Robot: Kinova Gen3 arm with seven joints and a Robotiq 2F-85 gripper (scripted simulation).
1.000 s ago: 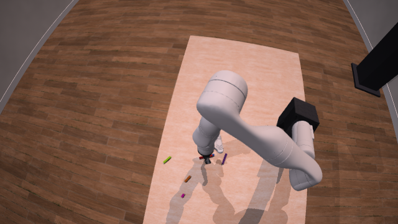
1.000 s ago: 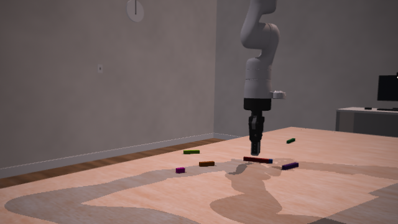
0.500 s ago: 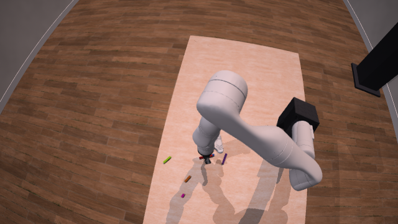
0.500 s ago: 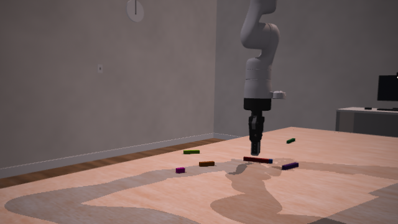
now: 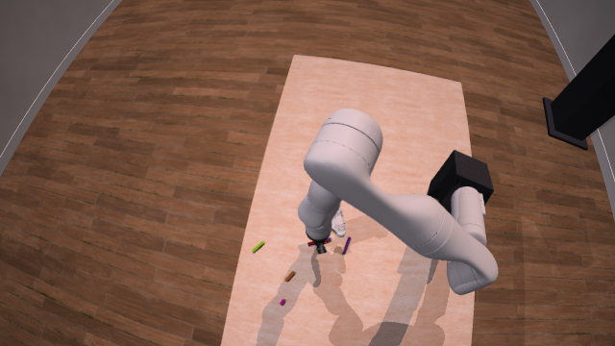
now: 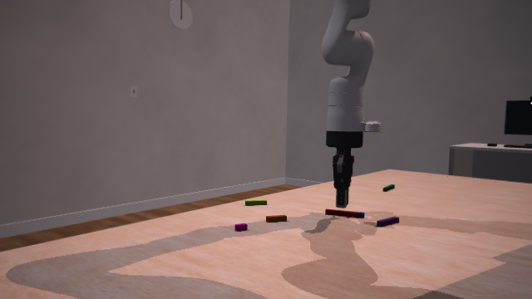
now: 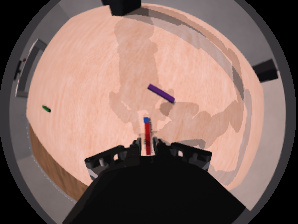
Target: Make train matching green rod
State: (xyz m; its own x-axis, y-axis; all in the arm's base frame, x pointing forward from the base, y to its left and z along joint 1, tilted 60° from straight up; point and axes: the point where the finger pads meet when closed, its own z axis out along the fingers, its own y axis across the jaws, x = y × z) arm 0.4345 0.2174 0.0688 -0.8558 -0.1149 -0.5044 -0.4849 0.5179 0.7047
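Right now my hand is 3 cm above the red rod. Round my hand: orange rod (14 cm to the left, 5 cm ahead, 3 cm below); blue rod (4 cm behind, 3 cm below, 2 cm to the right); purple rod (10 cm behind, 3 cm below, 2 cm to the right).
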